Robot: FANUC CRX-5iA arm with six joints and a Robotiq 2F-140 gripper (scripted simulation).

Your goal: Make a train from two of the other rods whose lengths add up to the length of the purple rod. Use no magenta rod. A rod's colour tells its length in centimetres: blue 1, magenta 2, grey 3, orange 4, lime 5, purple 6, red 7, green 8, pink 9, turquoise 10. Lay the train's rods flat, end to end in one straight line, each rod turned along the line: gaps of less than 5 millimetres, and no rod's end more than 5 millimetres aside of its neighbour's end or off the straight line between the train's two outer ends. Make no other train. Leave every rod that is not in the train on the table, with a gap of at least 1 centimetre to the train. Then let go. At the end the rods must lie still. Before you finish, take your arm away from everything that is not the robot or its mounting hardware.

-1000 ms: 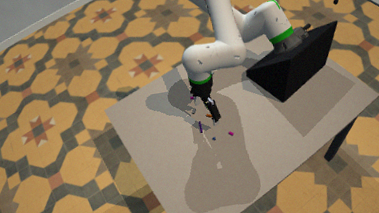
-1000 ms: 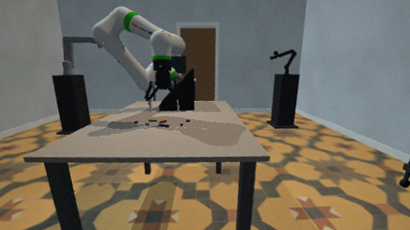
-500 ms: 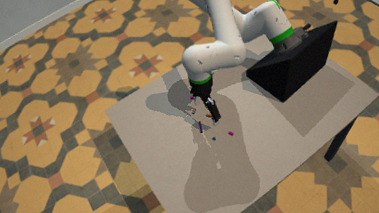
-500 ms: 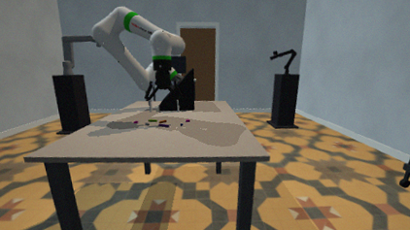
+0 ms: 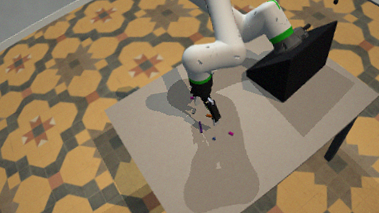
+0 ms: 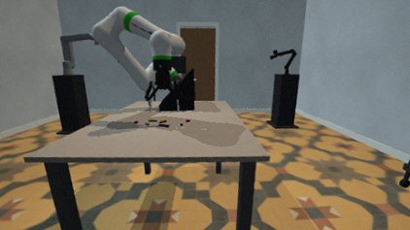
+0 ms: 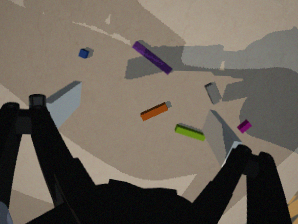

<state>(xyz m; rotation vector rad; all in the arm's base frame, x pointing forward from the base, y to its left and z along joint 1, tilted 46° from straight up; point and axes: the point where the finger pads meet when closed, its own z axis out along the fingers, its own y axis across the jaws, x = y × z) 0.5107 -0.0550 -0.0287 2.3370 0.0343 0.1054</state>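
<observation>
Now: the blue rod 30 mm ahead of my hand, 90 mm to the left of it and 70 mm below it. Also, from my hand: grey rod 20 mm ahead, 100 mm to the right, 70 mm below; then orange rod 30 mm behind, 20 mm to the right, 70 mm below; then purple rod 50 mm ahead, 70 mm below.
</observation>
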